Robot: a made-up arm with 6 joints. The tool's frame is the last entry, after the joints.
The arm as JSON. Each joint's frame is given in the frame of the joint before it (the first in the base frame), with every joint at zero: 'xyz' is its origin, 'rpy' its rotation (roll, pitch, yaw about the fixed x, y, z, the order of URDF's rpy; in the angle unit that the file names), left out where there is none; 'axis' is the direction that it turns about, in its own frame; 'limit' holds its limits. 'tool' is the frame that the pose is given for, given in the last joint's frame.
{
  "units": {
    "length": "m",
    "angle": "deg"
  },
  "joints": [
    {
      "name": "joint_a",
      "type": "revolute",
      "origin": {
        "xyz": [
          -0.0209,
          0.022,
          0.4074
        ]
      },
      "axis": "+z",
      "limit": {
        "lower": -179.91,
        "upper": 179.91
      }
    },
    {
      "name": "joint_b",
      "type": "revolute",
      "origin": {
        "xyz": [
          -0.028,
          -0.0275,
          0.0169
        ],
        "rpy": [
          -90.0,
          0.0,
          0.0
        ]
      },
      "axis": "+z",
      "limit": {
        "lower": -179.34,
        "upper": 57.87
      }
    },
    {
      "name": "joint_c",
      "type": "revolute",
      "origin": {
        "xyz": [
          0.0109,
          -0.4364,
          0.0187
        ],
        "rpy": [
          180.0,
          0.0,
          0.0
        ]
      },
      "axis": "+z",
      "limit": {
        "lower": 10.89,
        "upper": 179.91
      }
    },
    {
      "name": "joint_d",
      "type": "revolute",
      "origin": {
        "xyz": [
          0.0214,
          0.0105,
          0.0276
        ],
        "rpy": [
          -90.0,
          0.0,
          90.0
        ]
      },
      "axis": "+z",
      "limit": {
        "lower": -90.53,
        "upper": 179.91
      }
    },
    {
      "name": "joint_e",
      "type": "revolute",
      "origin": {
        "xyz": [
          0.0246,
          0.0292,
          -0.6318
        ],
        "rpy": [
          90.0,
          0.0,
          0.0
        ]
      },
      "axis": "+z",
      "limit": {
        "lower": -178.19,
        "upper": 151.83
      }
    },
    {
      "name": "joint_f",
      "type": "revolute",
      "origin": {
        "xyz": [
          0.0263,
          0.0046,
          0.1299
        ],
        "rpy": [
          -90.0,
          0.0,
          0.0
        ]
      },
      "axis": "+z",
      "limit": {
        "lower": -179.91,
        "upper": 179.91
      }
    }
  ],
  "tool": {
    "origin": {
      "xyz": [
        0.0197,
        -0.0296,
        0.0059
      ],
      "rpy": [
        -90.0,
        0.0,
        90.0
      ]
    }
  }
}
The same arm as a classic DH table. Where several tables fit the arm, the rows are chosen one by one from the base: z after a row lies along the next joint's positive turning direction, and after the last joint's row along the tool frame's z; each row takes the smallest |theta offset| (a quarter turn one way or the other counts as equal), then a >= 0, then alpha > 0; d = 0 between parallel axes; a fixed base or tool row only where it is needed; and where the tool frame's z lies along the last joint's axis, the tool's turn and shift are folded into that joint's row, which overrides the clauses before.
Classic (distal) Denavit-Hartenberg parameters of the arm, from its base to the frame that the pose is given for. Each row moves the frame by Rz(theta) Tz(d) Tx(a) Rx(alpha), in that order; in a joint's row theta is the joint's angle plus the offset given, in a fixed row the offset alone. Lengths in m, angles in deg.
base (fixed): a -0.0303, alpha 0, d 0, theta0 -46.47
joint_a: a -0.028, alpha -90, d 0.4243, theta0 46.47
joint_b: a 0.4365, alpha 180, d 0, theta0 -88.57
joint_c: a 0.0105, alpha -90, d 0.0364, theta0 1.43
joint_d: a 0.0246, alpha 90, d -0.6532, theta0 0
joint_e: a 0.0263, alpha -90, d 0.1007, theta0 0
joint_f: a 0.0296, alpha 90, d 0.0105, theta0 -90
tool (fixed): a 0, alpha 0, d -0.0197, theta0 180
Joint limits (deg, base to tool): -179.91..179.91 -179.34..57.87 10.89..179.91 -90.53..179.91 -178.19..151.83 -179.91..179.91

